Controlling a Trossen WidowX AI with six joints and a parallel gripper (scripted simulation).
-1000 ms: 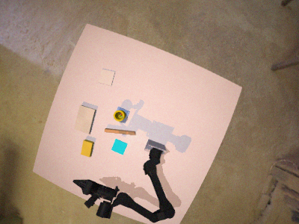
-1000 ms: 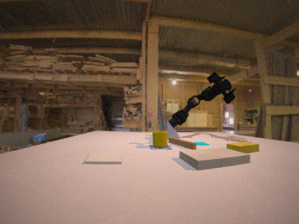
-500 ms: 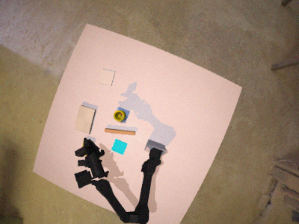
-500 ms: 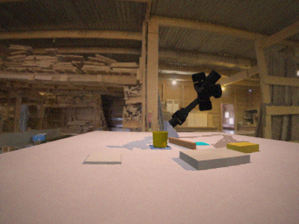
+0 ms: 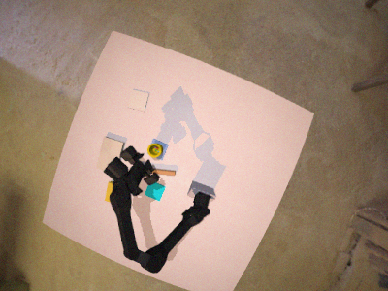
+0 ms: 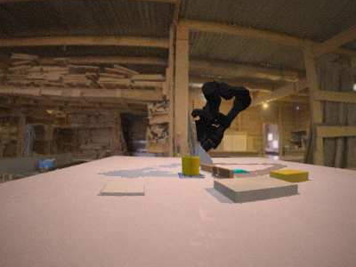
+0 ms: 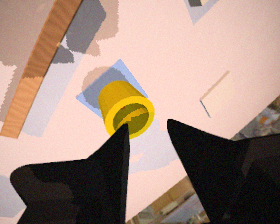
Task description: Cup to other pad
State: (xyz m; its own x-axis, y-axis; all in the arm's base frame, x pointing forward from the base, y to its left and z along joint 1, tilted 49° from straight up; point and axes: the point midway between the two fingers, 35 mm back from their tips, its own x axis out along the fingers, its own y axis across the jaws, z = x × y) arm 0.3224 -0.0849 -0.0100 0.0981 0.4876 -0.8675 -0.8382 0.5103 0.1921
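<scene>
Right now the light blue pad is 14 cm below my gripper tip, 3 cm to the right of it and 2 cm behind it. Round my gripper tip: wooden plank 12 cm below, 8 cm to the left, 5 cm behind; then cyan square 18 cm to the left, 14 cm below, 9 cm behind; then cream pad 23 cm to the right, 19 cm ahead, 12 cm below.
</scene>
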